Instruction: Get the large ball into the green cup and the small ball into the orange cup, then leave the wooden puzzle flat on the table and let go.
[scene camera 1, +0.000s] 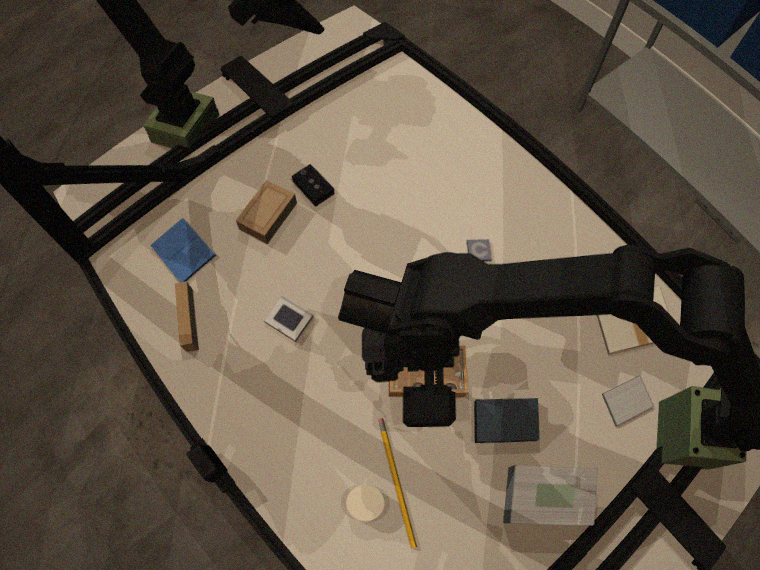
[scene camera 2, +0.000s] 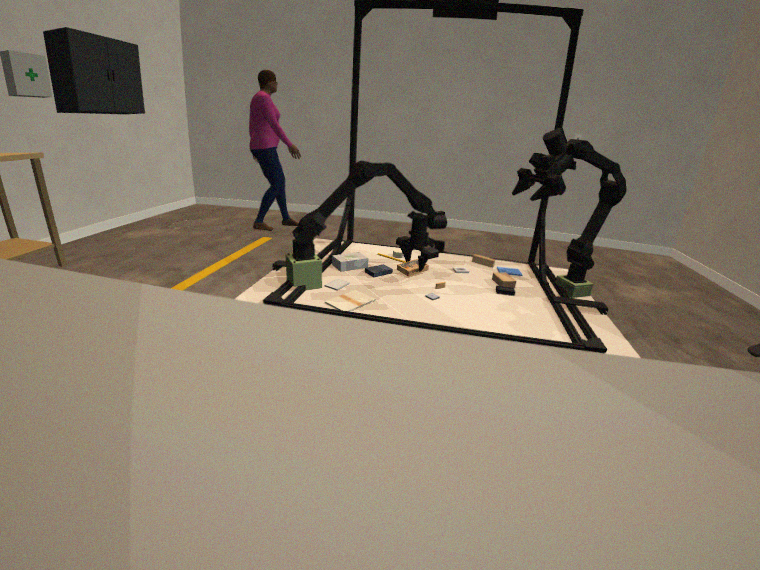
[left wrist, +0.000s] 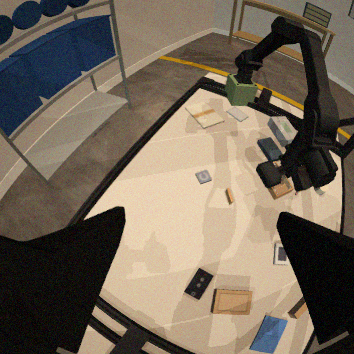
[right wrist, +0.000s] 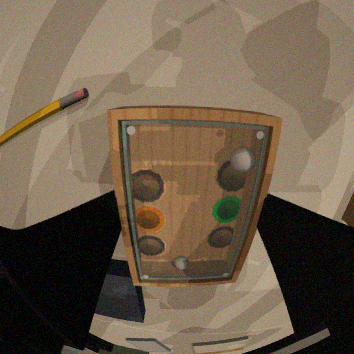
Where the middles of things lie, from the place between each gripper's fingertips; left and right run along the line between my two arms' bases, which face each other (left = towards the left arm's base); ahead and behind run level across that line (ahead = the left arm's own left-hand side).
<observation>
My left gripper is now 21 cm past the wooden puzzle (scene camera 1: 456, 377), 29 cm to the left of it and 33 cm above it. From my left hand the other things lie so: dark blue block (right wrist: 119, 298) (21 cm behind, 42 cm to the right, 35 cm below).
The wooden puzzle lies 1 cm to the right of my right hand. The rest, counted from my right hand: dark blue block: 1 cm ahead, 14 cm to the right, 1 cm below.
</observation>
